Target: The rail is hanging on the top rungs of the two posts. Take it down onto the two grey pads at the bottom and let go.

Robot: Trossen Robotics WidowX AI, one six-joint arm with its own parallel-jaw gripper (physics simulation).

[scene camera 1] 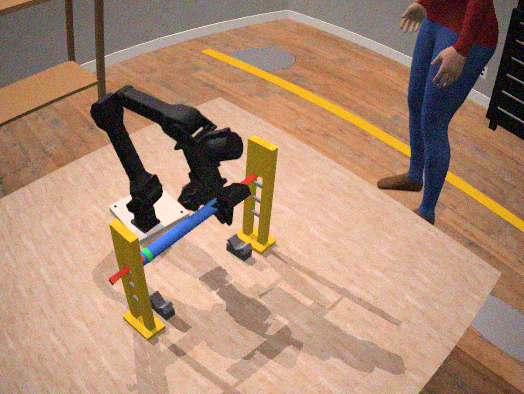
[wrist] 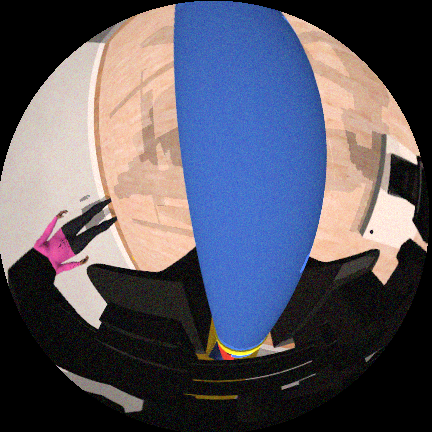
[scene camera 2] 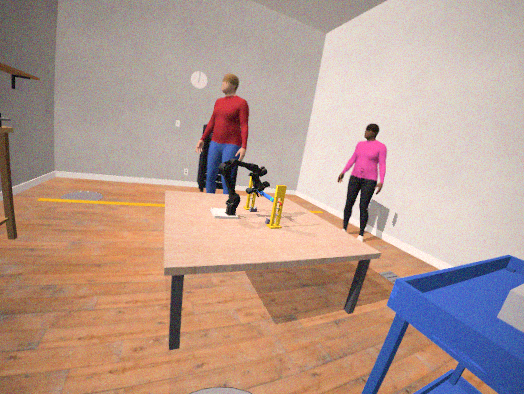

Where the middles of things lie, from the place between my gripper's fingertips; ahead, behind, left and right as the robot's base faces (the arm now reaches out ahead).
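Blue rail (wrist: 251,129): my hand is 5 cm below it, 10 cm to the left of it and 3 cm past it.
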